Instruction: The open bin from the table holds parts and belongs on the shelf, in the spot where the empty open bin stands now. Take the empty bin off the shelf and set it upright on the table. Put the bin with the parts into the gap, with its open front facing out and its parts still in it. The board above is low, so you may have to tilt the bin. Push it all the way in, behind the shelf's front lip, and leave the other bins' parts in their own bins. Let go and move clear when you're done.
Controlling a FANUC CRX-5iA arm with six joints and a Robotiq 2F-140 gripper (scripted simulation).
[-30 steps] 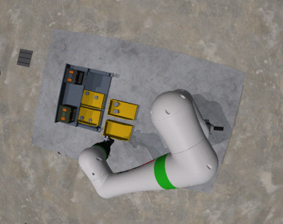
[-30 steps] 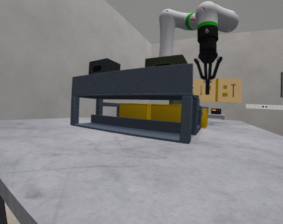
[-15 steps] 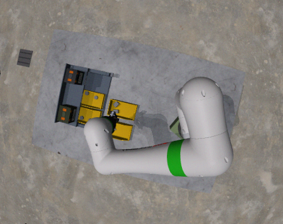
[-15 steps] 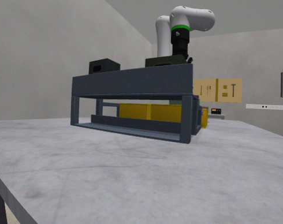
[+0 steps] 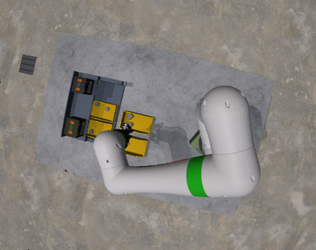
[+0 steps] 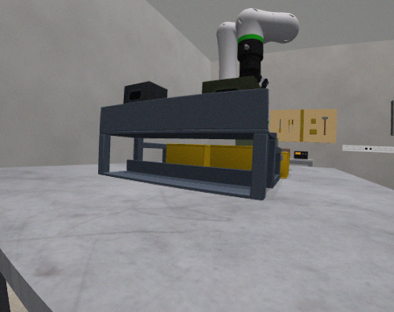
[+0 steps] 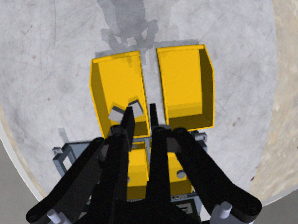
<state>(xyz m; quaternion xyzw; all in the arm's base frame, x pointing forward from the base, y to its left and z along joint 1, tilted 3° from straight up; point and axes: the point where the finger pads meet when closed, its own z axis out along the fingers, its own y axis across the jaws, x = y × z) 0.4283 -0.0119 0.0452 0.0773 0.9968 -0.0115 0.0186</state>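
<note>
Now: the grey part 4 cm ahead of my hand, 8 cm to the right of it and 17 cm below it. From my hand the other things lie so: dark shelf: 23 cm ahead, 10 cm to the right, 12 cm below; black box: 28 cm ahead, 23 cm to the right, 2 cm below.
</note>
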